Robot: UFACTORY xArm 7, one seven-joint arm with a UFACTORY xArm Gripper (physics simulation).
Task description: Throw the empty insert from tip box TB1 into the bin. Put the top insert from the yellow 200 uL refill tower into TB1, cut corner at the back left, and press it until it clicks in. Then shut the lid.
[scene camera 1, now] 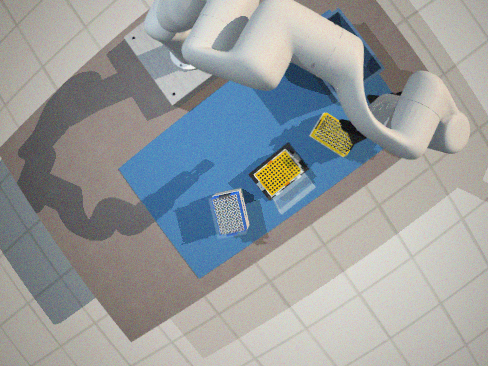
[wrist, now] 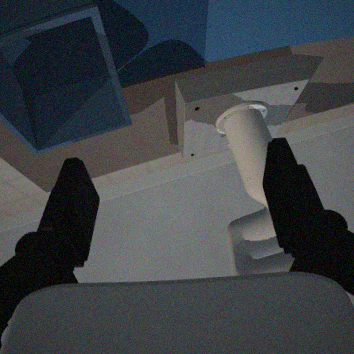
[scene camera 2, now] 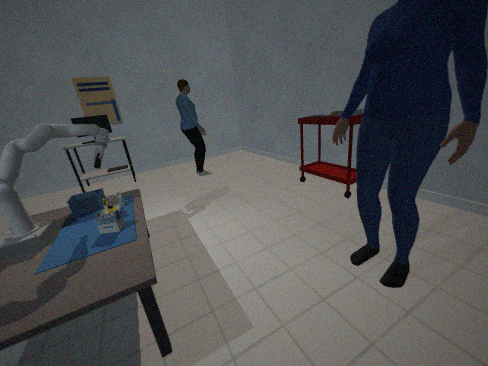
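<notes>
TB1 (scene camera 1: 279, 172) stands open on the mat, a yellow insert with a grid of dark holes in it and its clear lid (scene camera 1: 296, 194) folded out to one side. The yellow refill tower (scene camera 1: 330, 133) stands beyond it, partly covered by a black finger in scene camera 1; its top is yellow and densely patterned. The blue bin (scene camera 1: 374, 62) (scene camera 2: 86, 202) (wrist: 112, 70) is partly behind the arm in scene camera 1; what shows of its inside is dark. My gripper (scene camera 2: 97, 161) (wrist: 175, 169) is open and empty, raised well above the table. The cut corners cannot be made out.
A white and blue-edged tip container (scene camera 1: 230, 213) (scene camera 2: 110, 225) stands on the blue mat (scene camera 1: 190, 145) near TB1. The arm's base plate (scene camera 1: 150, 60) (wrist: 200, 135) is at the table's back. A person in dark blue (scene camera 2: 405, 90) stands near a red cart (scene camera 2: 325, 172); another person (scene camera 2: 188, 112) is further back.
</notes>
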